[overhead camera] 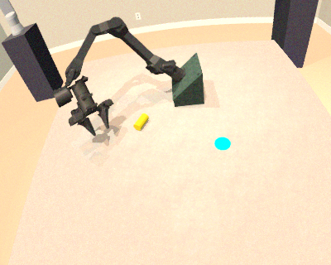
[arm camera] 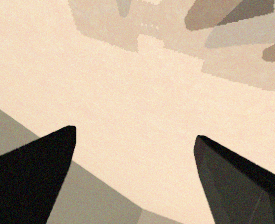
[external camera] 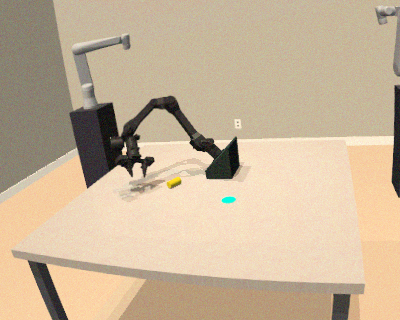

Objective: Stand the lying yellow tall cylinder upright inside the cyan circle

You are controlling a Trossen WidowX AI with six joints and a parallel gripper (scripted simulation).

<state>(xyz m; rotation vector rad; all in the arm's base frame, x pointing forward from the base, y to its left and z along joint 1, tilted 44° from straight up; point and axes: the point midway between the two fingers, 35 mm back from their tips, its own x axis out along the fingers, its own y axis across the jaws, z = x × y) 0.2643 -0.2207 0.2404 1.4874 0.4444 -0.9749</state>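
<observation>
Now: gripper tip 90 mm past the yellow cylinder, 130 mm to the right of it and 70 mm above it. From my gripper tip the other things lie so: cyan circle (50 mm ahead, 430 mm to the left, 80 mm below).
</observation>
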